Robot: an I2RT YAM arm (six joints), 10 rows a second.
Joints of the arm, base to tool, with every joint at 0 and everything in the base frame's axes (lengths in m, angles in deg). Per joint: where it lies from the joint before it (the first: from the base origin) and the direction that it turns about. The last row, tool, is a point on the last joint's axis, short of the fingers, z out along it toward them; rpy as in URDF.
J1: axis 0 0 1 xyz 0.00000 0.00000 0.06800
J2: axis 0 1 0 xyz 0.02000 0.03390 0.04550
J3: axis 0 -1 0 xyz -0.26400 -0.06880 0.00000
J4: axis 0 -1 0 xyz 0.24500 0.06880 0.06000
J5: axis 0 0 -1 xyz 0.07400 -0.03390 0.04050
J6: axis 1 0 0 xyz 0.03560 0.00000 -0.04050
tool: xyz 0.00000 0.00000 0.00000 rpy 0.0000 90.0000 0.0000
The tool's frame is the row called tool.
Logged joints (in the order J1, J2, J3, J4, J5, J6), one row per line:
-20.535 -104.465 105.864 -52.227 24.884 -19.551
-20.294 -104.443 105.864 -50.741 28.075 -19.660
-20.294 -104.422 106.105 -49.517 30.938 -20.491
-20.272 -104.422 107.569 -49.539 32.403 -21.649
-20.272 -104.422 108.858 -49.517 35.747 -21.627
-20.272 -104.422 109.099 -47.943 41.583 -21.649
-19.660 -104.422 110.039 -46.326 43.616 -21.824
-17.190 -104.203 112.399 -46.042 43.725 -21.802
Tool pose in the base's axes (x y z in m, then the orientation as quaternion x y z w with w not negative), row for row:
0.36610 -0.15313 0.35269 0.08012 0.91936 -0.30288 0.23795
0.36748 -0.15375 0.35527 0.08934 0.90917 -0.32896 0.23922
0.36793 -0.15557 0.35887 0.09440 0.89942 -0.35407 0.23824
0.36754 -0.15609 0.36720 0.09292 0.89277 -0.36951 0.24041
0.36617 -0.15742 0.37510 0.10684 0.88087 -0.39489 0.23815
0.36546 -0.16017 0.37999 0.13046 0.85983 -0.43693 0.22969
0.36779 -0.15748 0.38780 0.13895 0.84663 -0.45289 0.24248
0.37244 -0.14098 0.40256 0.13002 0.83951 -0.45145 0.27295
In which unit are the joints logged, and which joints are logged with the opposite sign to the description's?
The joints are logged in degrees. Opposite sign: J2.
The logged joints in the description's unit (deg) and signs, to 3 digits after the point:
-20.535 104.465 105.864 -52.227 24.884 -19.551
-20.294 104.443 105.864 -50.741 28.075 -19.660
-20.294 104.422 106.105 -49.517 30.938 -20.491
-20.272 104.422 107.569 -49.539 32.403 -21.649
-20.272 104.422 108.858 -49.517 35.747 -21.627
-20.272 104.422 109.099 -47.943 41.583 -21.649
-19.660 104.422 110.039 -46.326 43.616 -21.824
-17.190 104.203 112.399 -46.042 43.725 -21.802

